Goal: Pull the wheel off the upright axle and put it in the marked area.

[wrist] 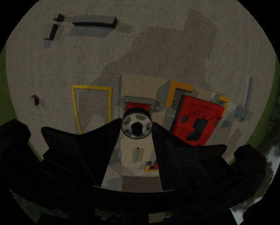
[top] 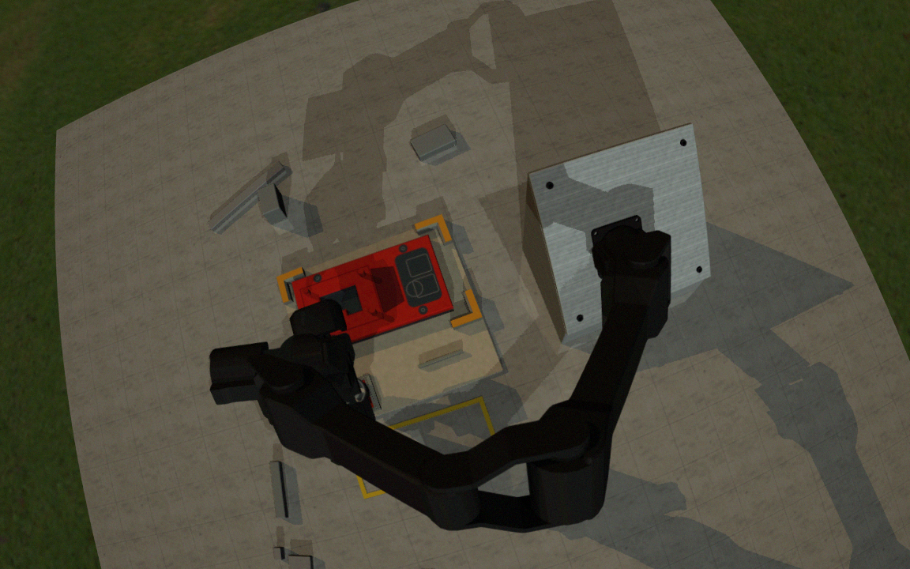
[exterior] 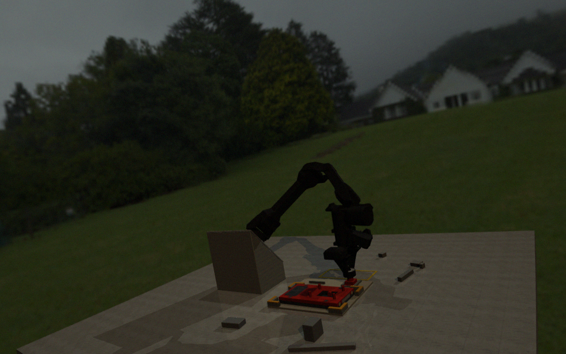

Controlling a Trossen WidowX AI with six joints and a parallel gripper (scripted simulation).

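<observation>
The axle is 10 mm below my gripper tip. Also, from my gripper tip: grey wheel (right at my gripper tip); grey bar (350 mm to the right, 90 mm ahead, 40 mm below).
</observation>
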